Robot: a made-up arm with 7 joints. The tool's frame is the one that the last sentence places.
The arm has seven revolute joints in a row. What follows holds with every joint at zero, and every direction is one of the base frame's. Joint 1 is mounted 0.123 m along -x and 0.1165 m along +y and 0.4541 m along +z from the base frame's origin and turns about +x. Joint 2 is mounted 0.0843 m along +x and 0.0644 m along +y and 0.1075 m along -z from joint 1 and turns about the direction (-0.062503, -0.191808, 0.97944). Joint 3 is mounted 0.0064 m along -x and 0.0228 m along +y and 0.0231 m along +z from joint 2 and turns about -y. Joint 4 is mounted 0.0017 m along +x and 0.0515 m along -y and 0.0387 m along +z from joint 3 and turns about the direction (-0.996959, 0.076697, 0.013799). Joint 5 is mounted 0.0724 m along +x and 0.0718 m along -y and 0.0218 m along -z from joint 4 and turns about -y. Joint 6 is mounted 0.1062 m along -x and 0.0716 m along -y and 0.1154 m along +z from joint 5 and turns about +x. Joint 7 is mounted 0.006 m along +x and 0.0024 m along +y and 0.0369 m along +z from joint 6 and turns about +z. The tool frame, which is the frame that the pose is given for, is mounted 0.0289 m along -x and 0.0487 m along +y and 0.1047 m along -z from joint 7; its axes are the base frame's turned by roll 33.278, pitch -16.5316 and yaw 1.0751 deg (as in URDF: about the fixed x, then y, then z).
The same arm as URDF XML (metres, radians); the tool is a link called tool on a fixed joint. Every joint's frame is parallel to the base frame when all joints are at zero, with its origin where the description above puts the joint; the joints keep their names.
<robot name="arm">
<joint name="joint 1" type="continuous"><parent link="base_link"/><child link="link1"/><origin xyz="-0.1230 0.1165 0.4541"/><axis xyz="1 0 0"/></joint>
<joint name="joint 2" type="continuous"><parent link="link1"/><child link="link2"/><origin xyz="0.0843 0.0644 -0.1075"/><axis xyz="-0.062503 -0.191808 0.97944"/></joint>
<joint name="joint 3" type="continuous"><parent link="link2"/><child link="link3"/><origin xyz="-0.0064 0.0228 0.0231"/><axis xyz="0 -1 0"/></joint>
<joint name="joint 4" type="continuous"><parent link="link3"/><child link="link4"/><origin xyz="0.0017 -0.0515 0.0387"/><axis xyz="-0.996959 0.076697 0.013799"/></joint>
<joint name="joint 5" type="continuous"><parent link="link4"/><child link="link5"/><origin xyz="0.0724 -0.0718 -0.0218"/><axis xyz="0 -1 0"/></joint>
<joint name="joint 6" type="continuous"><parent link="link5"/><child link="link6"/><origin xyz="-0.1062 -0.0716 0.1154"/><axis xyz="1 0 0"/></joint>
<joint name="joint 7" type="continuous"><parent link="link6"/><child link="link7"/><origin xyz="0.0060 0.0024 0.0369"/><axis xyz="0 0 1"/></joint>
<joint name="tool_joint" type="fixed"><parent link="link7"/><child link="tool"/><origin xyz="-0.0289 0.0487 -0.1047" rpy="0.5808 -0.2885 0.0188"/></joint>
<link name="base_link"/>
<link name="link1"/>
<link name="link2"/>
<link name="link3"/>
<link name="link4"/>
<link name="link5"/>
<link name="link6"/>
<link name="link7"/>
<link name="tool"/>
</robot>

